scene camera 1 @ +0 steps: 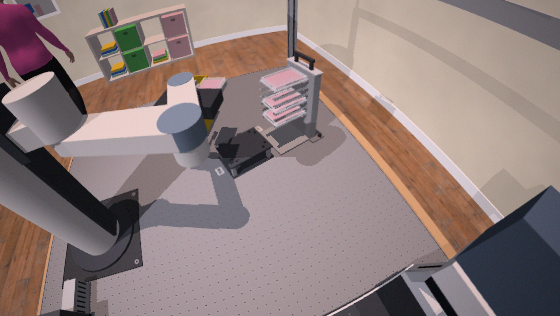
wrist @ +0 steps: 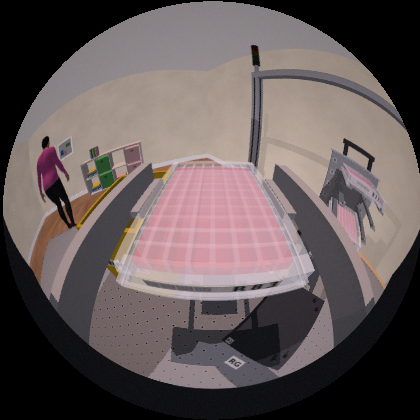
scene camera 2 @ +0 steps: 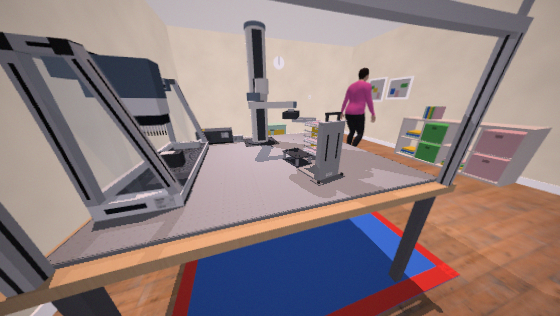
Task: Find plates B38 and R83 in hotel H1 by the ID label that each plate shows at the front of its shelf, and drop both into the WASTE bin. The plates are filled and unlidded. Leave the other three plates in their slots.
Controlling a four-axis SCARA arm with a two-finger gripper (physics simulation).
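Places are measured from the arm's base along level axes (x back, y right, z up), in millimetres.
Pixels of known places: gripper, fingertip midpoint: [scene camera 1: 210,82] [wrist: 212,170] [scene camera 2: 316,120]; arm's base, origin of the base link: [scene camera 1: 104,236] [scene camera 2: 260,142].
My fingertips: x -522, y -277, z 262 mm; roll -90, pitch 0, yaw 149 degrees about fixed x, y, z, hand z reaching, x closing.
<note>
Ahead of a thing's pixels: the offset from my fingertips to its top centre. "pt": to the spot under its first point.
My gripper [wrist: 212,170] is shut on a pink-filled, unlidded plate {dx +12, dy +20, dz -3 mm} [scene camera 1: 214,83] [scene camera 2: 304,119] [wrist: 212,220], held level in the air. Its front label starts with R and is mostly blurred; it looks like R83. The yellow WASTE bin [scene camera 1: 201,79] [wrist: 121,247] shows partly behind and below the plate and at its left in the wrist view; the plate and gripper hide much of it. Hotel H1 [scene camera 1: 313,100] [scene camera 2: 328,150] [wrist: 336,162] stands apart, to the right in the wrist view. It holds several pink plates, including a top one {dx -220, dy +108, dz +17 mm} [scene camera 1: 284,78]. Their labels are unreadable, so B38 cannot be picked out.
A black stand [scene camera 1: 243,146] [scene camera 2: 296,155] [wrist: 285,325] stands low in front of the hotel, near a floor label RG {dx +53, dy +172, dz -249 mm} [wrist: 234,362]. A large framed machine {pt dx -256, dy +798, dz +164 mm} [scene camera 2: 132,85] stands at the other end of the table. A person [scene camera 1: 30,40] [scene camera 2: 359,100] [wrist: 50,170] stands beyond the table.
</note>
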